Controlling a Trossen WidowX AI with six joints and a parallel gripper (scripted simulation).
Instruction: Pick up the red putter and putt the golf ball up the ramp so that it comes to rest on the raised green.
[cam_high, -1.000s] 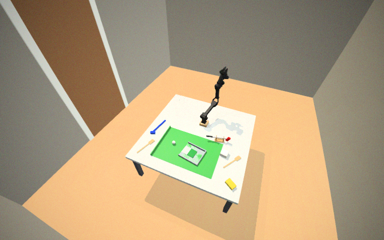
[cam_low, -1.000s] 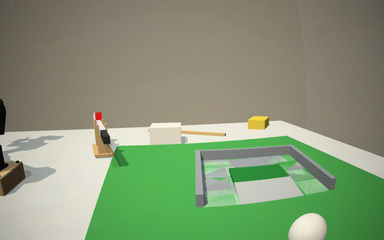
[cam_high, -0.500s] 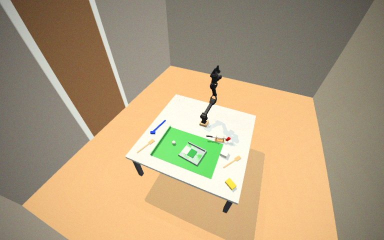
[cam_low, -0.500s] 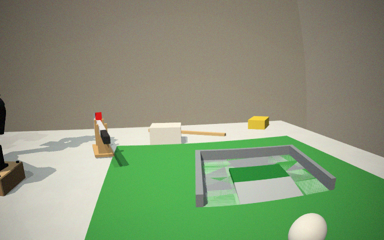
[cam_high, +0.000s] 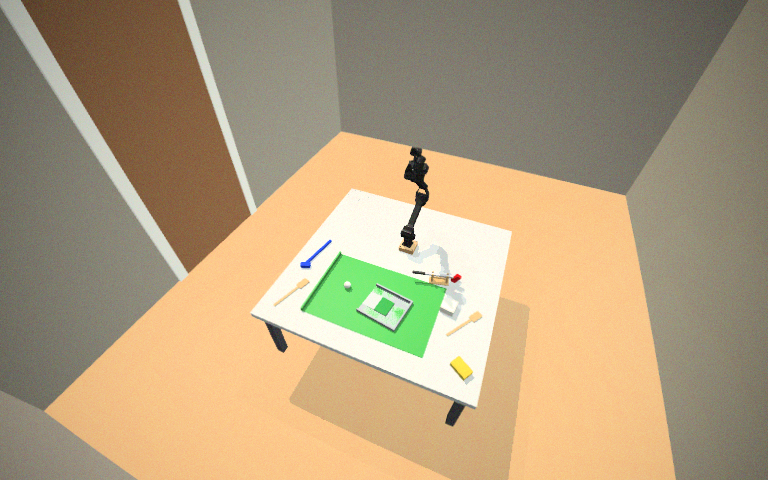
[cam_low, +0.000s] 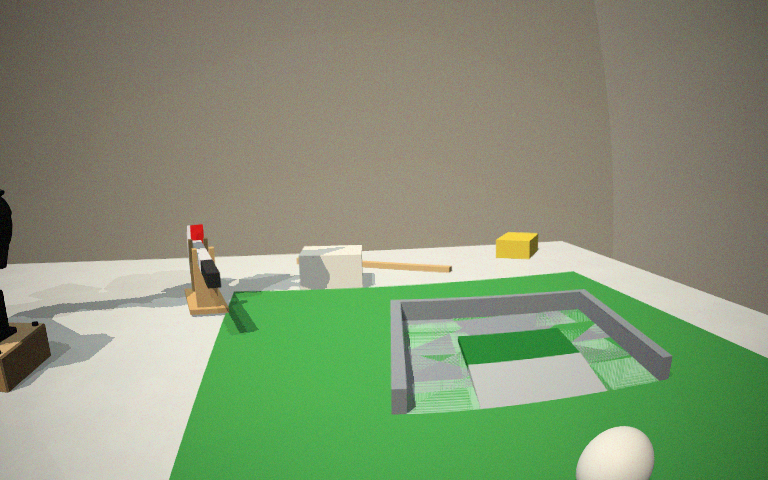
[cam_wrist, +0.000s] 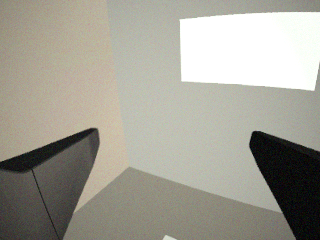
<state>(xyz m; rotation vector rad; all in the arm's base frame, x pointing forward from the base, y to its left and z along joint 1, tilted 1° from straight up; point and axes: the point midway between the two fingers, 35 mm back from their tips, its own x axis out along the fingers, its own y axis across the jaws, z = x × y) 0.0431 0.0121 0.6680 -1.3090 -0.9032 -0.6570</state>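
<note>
The red putter lies 120 mm ahead of my gripper tip, 290 mm to the left of it and 670 mm below it. The rest, counted from my gripper tip: golf ball (430 mm ahead, 170 mm to the right, 710 mm below); then white block (270 mm ahead, 420 mm to the left, 710 mm below); then wooden stand (120 mm ahead, 300 mm to the left, 690 mm below).
</note>
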